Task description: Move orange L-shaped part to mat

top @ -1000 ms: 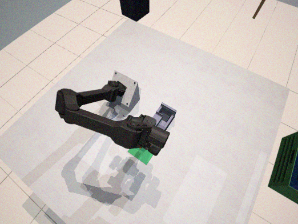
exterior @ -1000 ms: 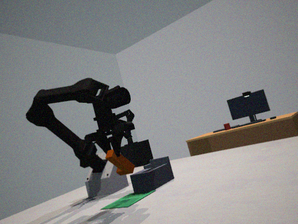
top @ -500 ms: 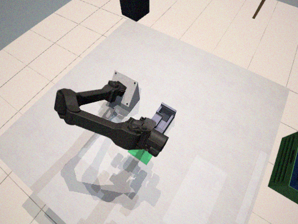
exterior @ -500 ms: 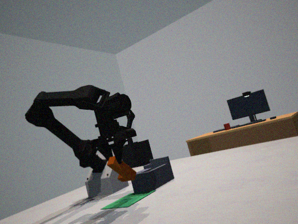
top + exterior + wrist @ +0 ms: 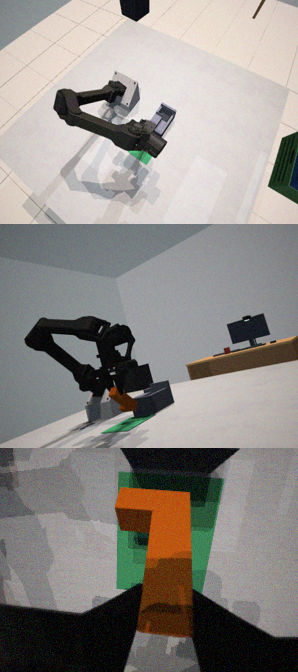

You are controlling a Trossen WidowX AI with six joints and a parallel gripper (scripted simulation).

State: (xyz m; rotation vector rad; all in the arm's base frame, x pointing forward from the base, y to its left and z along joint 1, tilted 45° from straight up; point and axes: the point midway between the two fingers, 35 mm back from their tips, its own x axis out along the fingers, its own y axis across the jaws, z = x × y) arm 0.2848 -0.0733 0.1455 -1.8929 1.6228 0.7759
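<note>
Right now the green mat is 110 mm below my gripper tip and 20 mm to the left of it. From my gripper tip the other things lie so: orange L-shaped part (30 mm to the left, 30 mm below, 20 mm behind).
</note>
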